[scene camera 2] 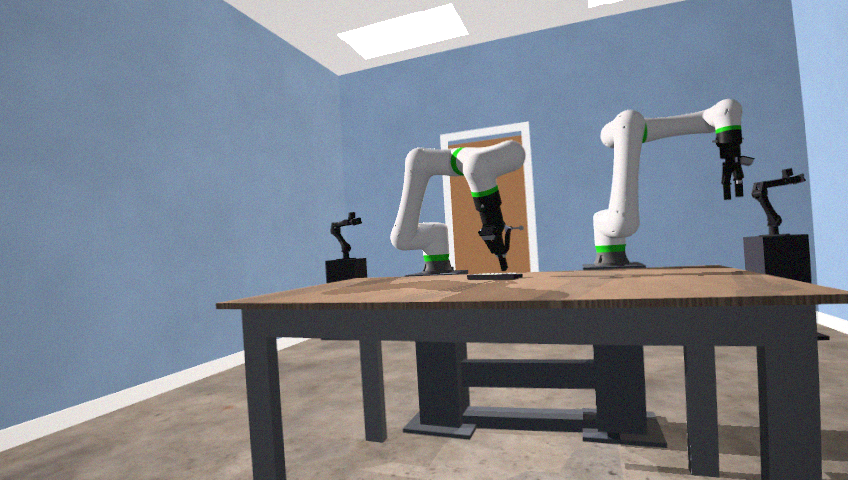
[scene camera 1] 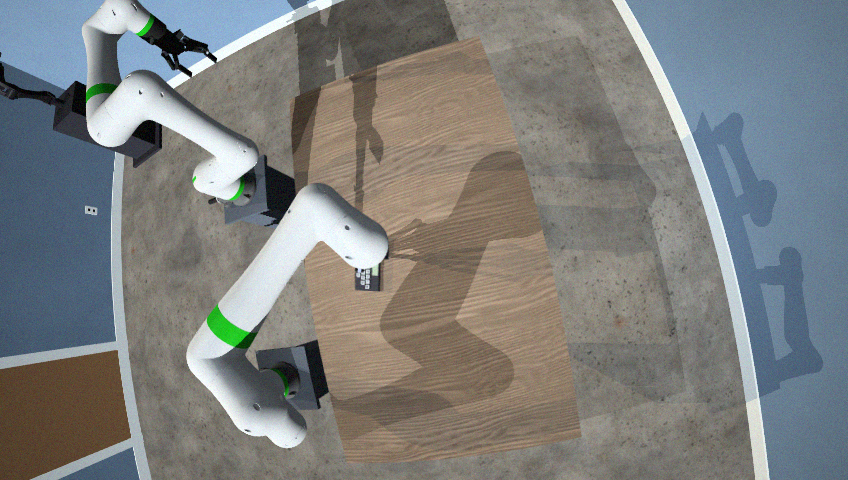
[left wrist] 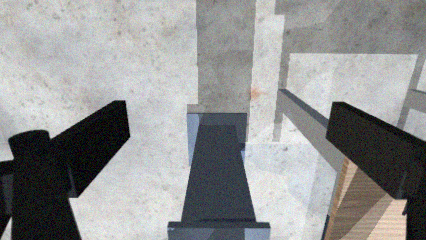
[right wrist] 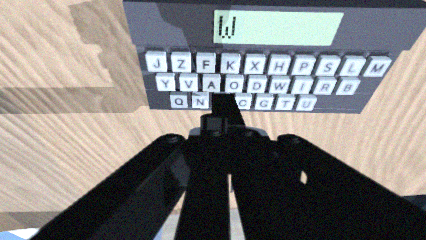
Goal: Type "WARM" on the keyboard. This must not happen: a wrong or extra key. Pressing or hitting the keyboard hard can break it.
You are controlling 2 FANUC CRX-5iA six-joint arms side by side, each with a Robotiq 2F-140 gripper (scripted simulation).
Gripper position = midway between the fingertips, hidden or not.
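Observation:
An arm pedestal (scene camera 2: 620,394) is there in scene camera 2, and I see the arm pedestal (scene camera 1: 281,187) in scene camera 1 too. The left wrist view also shows me the arm pedestal (left wrist: 217,190). As for my left gripper (scene camera 1: 203,68), I see it in scene camera 1, while scene camera 2 shows my left gripper (scene camera 2: 733,198) as well, and so does the left wrist view, with my left gripper (left wrist: 228,119) in it. My right gripper (scene camera 2: 504,269) I see in scene camera 2, and in the right wrist view I see my right gripper (right wrist: 221,110) again.

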